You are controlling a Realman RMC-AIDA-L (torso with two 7-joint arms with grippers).
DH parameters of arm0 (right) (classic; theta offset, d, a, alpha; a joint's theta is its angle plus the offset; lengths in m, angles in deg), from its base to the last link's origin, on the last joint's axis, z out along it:
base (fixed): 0 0 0 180
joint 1: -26.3 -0.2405 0 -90
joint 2: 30.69 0 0 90
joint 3: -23.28 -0.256 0 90
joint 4: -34.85 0 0 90
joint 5: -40.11 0.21 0 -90
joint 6: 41.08 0 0 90
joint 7: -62.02 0.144 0 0
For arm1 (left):
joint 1: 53.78 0.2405 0 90
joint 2: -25.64 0 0 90
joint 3: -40.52 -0.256 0 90
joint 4: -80.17 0 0 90
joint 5: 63.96 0.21 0 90
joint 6: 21.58 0 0 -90
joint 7: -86.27 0.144 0 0
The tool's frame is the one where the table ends.
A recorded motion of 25 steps. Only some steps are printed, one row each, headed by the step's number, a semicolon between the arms.
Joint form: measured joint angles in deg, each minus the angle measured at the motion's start. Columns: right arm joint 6, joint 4, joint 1, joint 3, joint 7, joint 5, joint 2; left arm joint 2, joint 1, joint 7, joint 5, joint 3, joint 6, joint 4.
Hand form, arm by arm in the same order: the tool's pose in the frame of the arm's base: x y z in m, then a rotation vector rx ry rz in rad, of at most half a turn. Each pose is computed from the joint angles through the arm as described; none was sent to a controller.
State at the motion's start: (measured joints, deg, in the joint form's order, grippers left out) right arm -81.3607 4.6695 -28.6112 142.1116 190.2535 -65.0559 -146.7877; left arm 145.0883 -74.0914 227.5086 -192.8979 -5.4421 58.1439 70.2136
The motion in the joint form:
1: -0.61 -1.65 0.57 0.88 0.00 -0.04 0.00; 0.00 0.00 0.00 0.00 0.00 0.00 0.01
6: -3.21 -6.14 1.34 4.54 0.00 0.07 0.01; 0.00 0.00 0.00 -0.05 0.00 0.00 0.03
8: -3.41 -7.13 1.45 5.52 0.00 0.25 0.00; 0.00 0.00 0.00 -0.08 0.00 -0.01 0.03
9: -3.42 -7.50 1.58 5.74 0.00 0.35 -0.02; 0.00 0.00 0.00 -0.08 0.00 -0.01 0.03
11: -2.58 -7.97 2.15 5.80 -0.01 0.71 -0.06; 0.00 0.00 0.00 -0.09 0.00 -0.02 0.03
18: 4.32 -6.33 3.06 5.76 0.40 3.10 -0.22; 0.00 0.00 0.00 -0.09 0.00 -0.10 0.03
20: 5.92 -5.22 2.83 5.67 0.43 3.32 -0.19; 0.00 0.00 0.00 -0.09 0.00 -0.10 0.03
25: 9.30 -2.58 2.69 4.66 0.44 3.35 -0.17; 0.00 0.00 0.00 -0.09 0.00 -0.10 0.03
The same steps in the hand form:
1: 0.1765 0.3879 -0.1335 -2.7807 0.5073 -0.3507; -0.3514 0.2478 -0.0476 -1.6722 -1.0369 -0.9957
6: 0.1663 0.3695 -0.1437 -2.8718 0.4170 -0.3842; -0.3515 0.2479 -0.0474 -1.6713 -1.0365 -0.9958
8: 0.1636 0.3655 -0.1463 -2.8892 0.3934 -0.3872; -0.3515 0.2479 -0.0474 -1.6707 -1.0366 -0.9956
9: 0.1627 0.3641 -0.1472 -2.8943 0.3892 -0.3841; -0.3515 0.2479 -0.0474 -1.6707 -1.0366 -0.9956
11: 0.1624 0.3635 -0.1481 -2.8894 0.3964 -0.3605; -0.3516 0.2479 -0.0474 -1.6705 -1.0367 -0.9955
18: 0.1666 0.3761 -0.1467 -2.7913 0.4618 -0.2543; -0.3517 0.2479 -0.0475 -1.6705 -1.0377 -0.9941
20: 0.1695 0.3815 -0.1445 -2.7602 0.4696 -0.2467; -0.3517 0.2479 -0.0475 -1.6705 -1.0377 -0.9941
25: 0.1788 0.3936 -0.1378 -2.6845 0.4982 -0.2310; -0.3517 0.2479 -0.0475 -1.6705 -1.0377 -0.9941

